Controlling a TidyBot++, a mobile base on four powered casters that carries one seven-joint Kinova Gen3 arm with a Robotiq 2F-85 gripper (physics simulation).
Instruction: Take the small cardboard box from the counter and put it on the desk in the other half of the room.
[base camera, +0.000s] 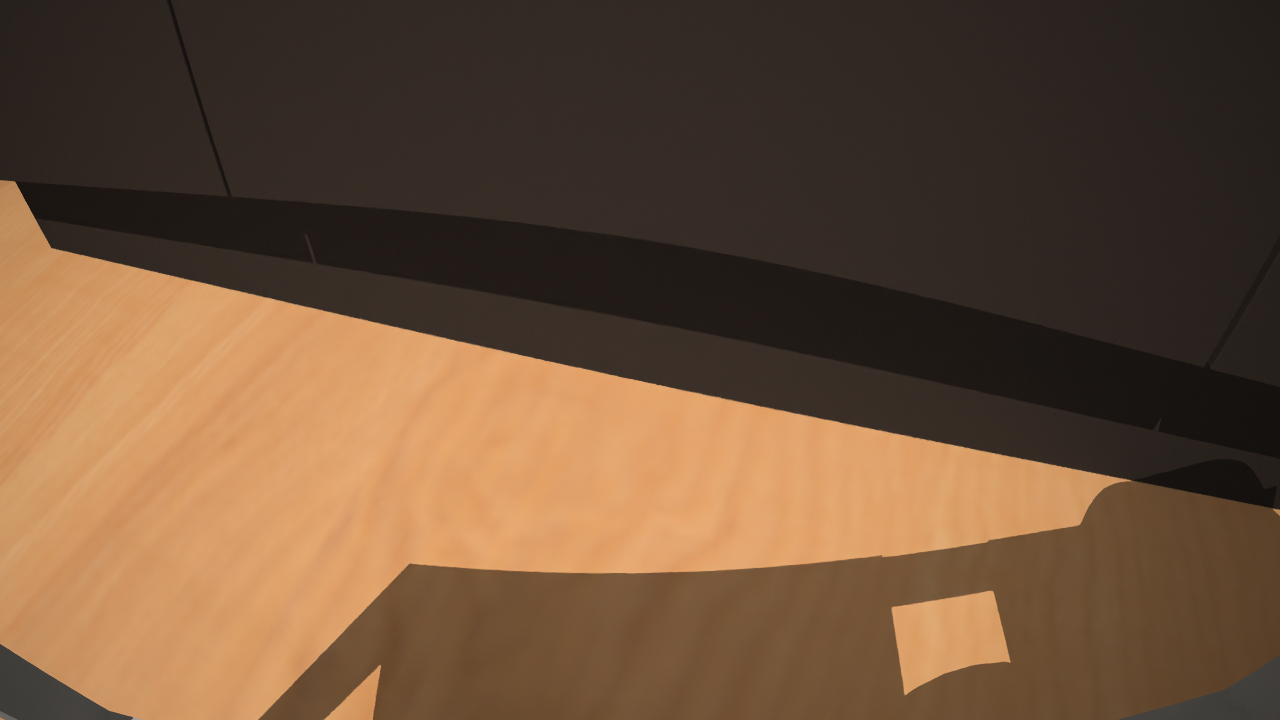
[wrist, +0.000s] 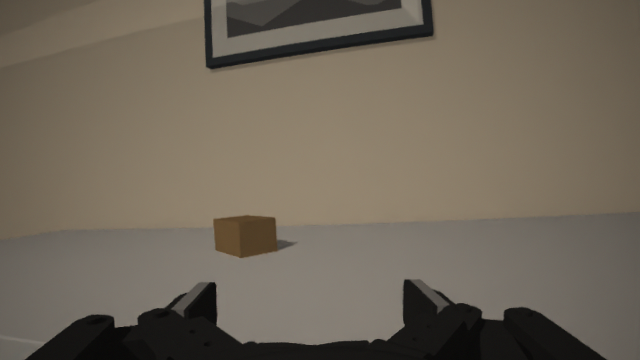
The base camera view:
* counter: 1041, 236
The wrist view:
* my gripper: 310, 302
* brown cardboard box: 241, 236
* counter: 341, 282
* dark-framed picture: 230, 40
